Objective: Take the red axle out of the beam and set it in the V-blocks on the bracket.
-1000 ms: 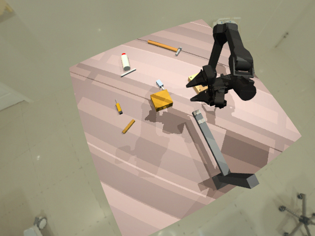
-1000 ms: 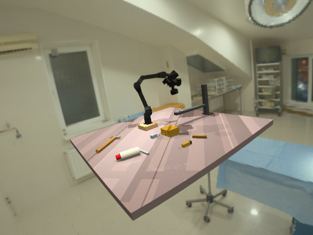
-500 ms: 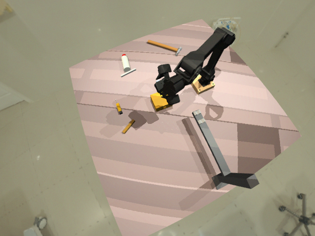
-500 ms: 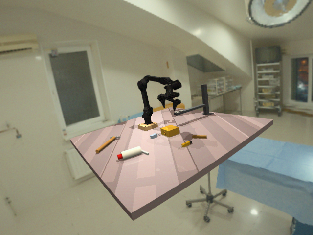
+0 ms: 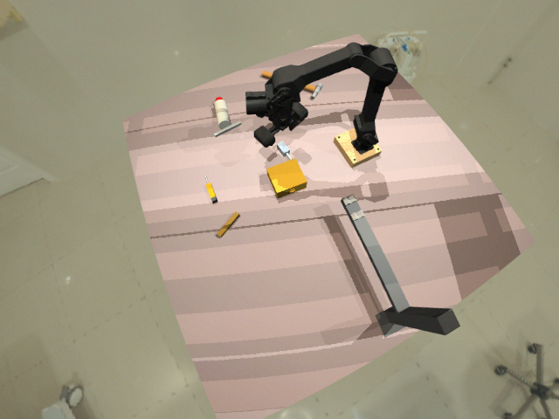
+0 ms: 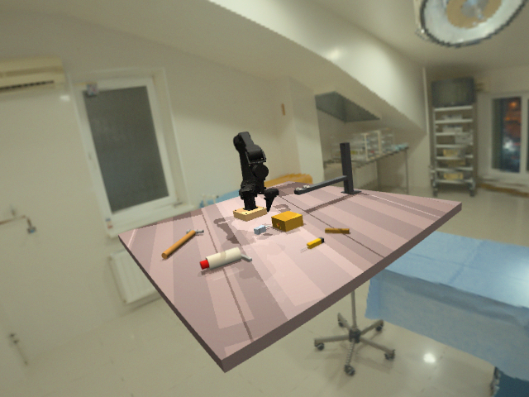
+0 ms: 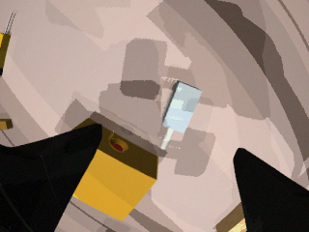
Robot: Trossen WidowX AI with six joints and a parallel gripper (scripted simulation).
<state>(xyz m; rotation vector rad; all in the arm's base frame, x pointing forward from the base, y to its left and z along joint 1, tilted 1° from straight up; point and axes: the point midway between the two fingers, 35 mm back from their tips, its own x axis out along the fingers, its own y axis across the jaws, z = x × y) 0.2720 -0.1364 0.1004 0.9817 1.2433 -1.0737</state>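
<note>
Right now the light-blue piece is 10 mm behind my gripper tip, 10 mm to the left of it and 90 mm below it. Also, from my gripper tip: yellow screwdriver: 300 mm ahead, 10 mm to the left, 90 mm below; then grey bar: 130 mm ahead, 210 mm to the right, 100 mm below; then yellow beam: 40 mm ahead, 110 mm to the left, 80 mm below.
</note>
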